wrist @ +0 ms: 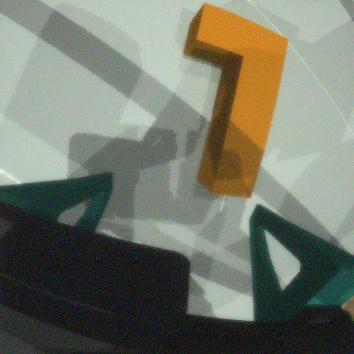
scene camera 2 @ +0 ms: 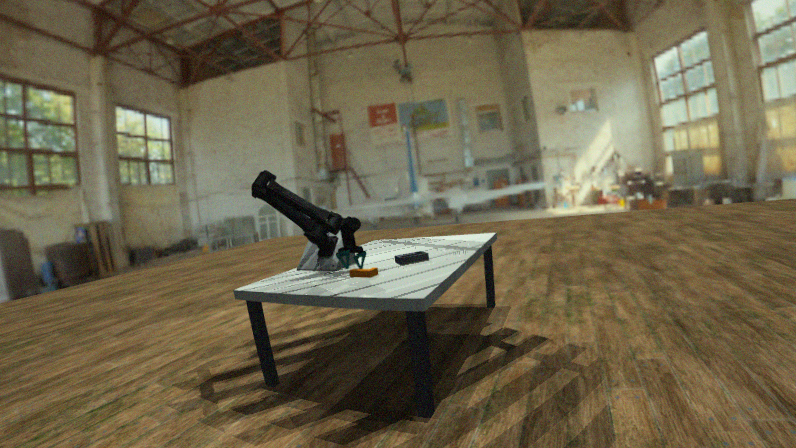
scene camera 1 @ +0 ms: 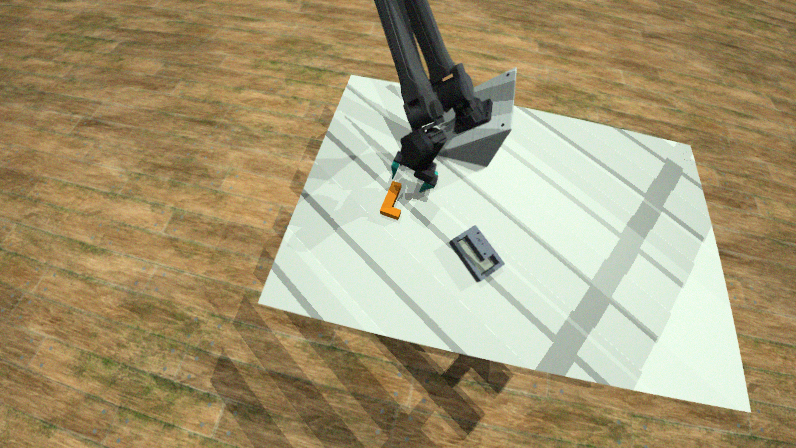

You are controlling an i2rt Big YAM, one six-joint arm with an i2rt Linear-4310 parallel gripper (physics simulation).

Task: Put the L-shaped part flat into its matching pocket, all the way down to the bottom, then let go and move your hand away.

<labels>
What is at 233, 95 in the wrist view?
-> An orange L-shaped part.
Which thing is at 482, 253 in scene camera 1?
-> A grey pocket block.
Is my gripper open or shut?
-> Open.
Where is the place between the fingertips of my gripper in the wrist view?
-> At 183, 196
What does my gripper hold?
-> Nothing.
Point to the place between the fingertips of my gripper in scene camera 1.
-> At 406, 184
</labels>
